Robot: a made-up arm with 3 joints. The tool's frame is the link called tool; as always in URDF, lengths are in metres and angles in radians. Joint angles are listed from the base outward.
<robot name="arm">
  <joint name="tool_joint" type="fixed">
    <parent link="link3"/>
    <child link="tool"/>
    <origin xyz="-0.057 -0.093 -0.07" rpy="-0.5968 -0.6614 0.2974"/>
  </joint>
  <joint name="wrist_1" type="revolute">
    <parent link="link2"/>
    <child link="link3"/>
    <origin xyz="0.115 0.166 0.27" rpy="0 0 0"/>
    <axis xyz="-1 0 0"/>
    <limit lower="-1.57" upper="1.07"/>
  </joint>
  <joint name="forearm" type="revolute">
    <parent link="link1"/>
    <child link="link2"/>
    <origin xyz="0.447 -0.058 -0.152" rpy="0 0 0"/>
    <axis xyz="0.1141 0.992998 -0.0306"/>
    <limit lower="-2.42" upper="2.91"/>
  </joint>
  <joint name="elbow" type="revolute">
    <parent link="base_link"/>
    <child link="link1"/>
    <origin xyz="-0.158 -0.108 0.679" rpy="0 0 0"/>
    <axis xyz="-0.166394 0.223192 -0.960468"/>
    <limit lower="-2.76" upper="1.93"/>
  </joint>
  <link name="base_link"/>
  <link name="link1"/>
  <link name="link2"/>
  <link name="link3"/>
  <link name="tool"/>
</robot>
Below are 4 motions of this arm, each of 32 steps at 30 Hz.
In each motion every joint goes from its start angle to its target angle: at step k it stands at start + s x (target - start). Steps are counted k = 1, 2, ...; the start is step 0. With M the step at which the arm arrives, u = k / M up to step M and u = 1 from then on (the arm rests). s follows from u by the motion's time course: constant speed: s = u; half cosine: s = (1 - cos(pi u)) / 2; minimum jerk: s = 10 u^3 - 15 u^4 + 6 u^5.
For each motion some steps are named. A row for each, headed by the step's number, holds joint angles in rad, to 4 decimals.
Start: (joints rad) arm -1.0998 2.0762 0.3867
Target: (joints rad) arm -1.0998 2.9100 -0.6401
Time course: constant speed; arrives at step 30
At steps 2, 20, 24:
2: -1.0998 2.1318 0.3182
20: -1.0998 2.6321 -0.2978
24: -1.0998 2.7432 -0.4347

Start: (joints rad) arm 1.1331 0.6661 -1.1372
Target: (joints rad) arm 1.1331 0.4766 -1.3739
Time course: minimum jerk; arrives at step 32
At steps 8, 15, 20, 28, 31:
8: 1.1331 0.6465 -1.1617
15: 1.1331 0.5824 -1.2417
20: 1.1331 0.5288 -1.3088
28: 1.1331 0.4796 -1.3701
31: 1.1331 0.4767 -1.3738

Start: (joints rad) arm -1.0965 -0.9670 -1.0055
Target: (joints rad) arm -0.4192 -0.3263 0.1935
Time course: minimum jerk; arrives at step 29
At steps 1, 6, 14, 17, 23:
1: -1.0962 -0.9668 -1.0050
6: -1.0536 -0.9264 -0.9295
14: -0.7797 -0.6673 -0.4447
17: -0.6505 -0.5451 -0.2160
23: -0.4621 -0.3669 0.1175

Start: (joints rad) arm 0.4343 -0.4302 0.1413
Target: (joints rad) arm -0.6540 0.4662 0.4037
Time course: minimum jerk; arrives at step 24
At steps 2, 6, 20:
2: 0.4288 -0.4256 0.1426
6: 0.3216 -0.3374 0.1685
20: -0.6154 0.4344 0.3944

